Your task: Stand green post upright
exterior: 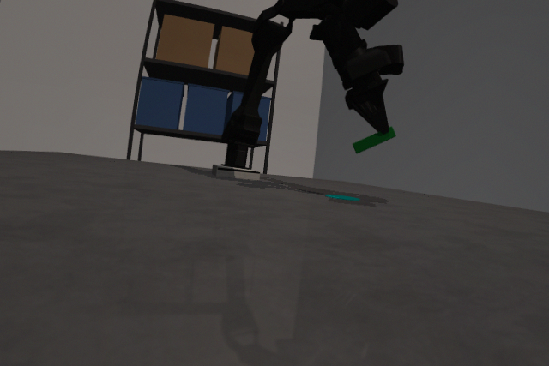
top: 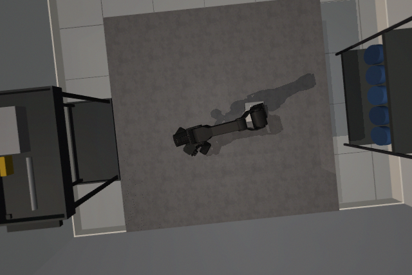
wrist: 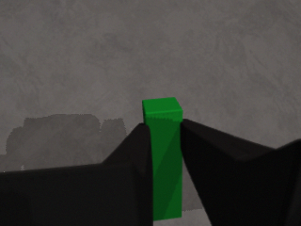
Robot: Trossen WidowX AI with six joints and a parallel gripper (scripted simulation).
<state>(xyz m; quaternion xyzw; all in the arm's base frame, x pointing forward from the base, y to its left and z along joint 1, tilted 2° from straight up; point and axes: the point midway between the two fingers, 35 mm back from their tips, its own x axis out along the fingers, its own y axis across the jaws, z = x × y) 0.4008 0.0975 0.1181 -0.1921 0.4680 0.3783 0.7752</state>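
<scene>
Now: gripper tip 11 cm above the cyan circle, 7 cm past it and 2 cm to the left of it. Round my gripper tip: green post: 1 cm to the right, 1 cm below, 1 cm behind.
</scene>
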